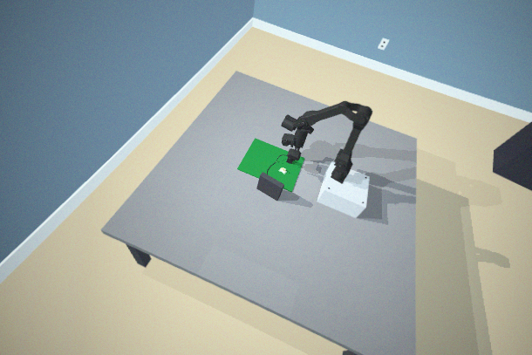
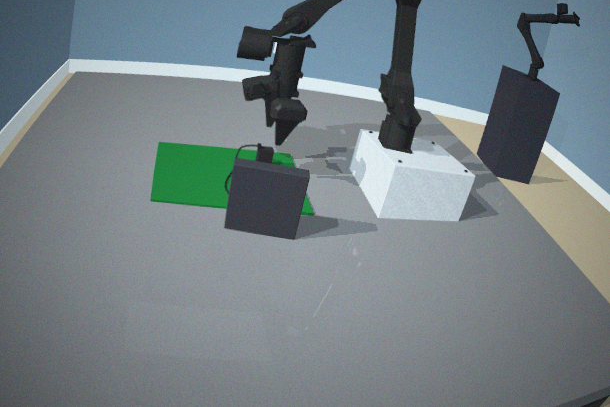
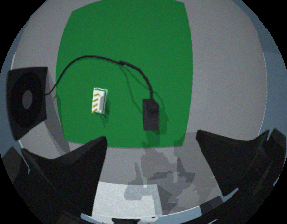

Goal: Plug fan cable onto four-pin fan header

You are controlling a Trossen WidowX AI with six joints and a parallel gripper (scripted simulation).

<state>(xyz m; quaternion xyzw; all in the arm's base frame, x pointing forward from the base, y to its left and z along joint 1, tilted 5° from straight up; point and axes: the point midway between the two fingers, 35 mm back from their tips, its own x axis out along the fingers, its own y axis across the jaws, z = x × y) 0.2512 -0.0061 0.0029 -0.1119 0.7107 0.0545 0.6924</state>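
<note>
Right now my gripper tip is 10 mm short of the dark plug and 50 mm above it. Round my gripper tip: white four-pin header (10 mm ahead, 80 mm to the left, 70 mm below); then green board (80 mm ahead, 70 mm to the left, 90 mm below); then dark square fan (230 mm to the left, 10 mm below).
</note>
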